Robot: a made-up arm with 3 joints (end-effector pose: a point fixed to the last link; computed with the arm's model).
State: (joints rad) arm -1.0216 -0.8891 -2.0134
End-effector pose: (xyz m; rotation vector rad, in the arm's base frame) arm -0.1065 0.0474 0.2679 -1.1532 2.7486 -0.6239
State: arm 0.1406 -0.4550 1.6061
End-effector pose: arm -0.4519 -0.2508 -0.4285 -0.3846 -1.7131 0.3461
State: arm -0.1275 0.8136 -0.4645
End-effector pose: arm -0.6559 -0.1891 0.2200 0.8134 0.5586 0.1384
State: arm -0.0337 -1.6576 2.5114
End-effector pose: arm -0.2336 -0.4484 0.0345 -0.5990 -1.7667 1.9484
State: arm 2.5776 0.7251 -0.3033
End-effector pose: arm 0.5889 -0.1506 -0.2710 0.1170 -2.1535 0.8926
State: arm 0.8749 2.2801 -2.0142
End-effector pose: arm 0.0172 -0.2224 -0.1566 0.2961 0.5829 2.3331
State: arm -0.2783 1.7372 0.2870
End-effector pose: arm -0.7520 -0.0218 0.2576 1.6683 -0.0064 -0.4845
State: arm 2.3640 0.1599 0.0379
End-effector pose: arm 0.5901 -0.0718 -0.3629 0.0816 -2.3955 0.1890
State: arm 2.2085 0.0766 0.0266
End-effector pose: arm 0.5077 -0.0709 -0.4490 0.0440 -2.2338 0.0845
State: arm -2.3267 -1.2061 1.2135
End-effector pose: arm 0.2679 -0.4054 0.7338 0.2502 0.9695 1.2387
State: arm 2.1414 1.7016 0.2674
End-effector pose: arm 0.4680 -0.0273 -0.4995 1.2209 -1.6882 1.6612
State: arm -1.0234 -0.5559 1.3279
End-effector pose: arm -0.6720 -0.2672 0.4101 -0.2148 -0.2966 0.5150
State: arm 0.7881 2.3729 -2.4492
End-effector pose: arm -0.0023 -0.1291 -0.0468 -0.1206 0.7526 2.5174
